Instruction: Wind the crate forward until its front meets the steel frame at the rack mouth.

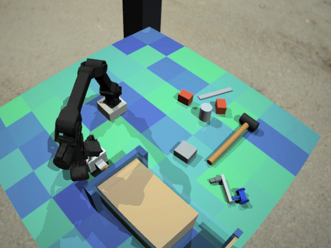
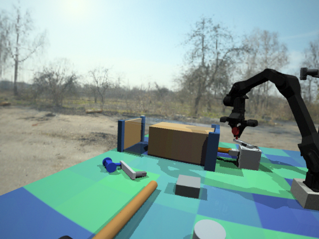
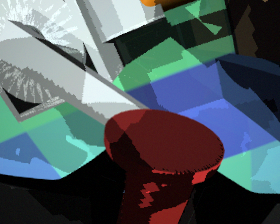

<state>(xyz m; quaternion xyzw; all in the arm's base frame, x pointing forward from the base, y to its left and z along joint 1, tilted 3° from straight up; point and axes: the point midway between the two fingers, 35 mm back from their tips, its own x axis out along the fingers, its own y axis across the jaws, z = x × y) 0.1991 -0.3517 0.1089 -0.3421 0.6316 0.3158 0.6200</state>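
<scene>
Now: gripper tip 20 mm past the red-knobbed crank, 30 mm to the right of it and 10 mm above it. The rest, counted from my gripper tip: grey winch: 60 mm behind, 80 mm to the left, 80 mm below; red knob: 20 mm above; blue frame: 110 mm ahead, 70 mm to the left, 10 mm below.
</scene>
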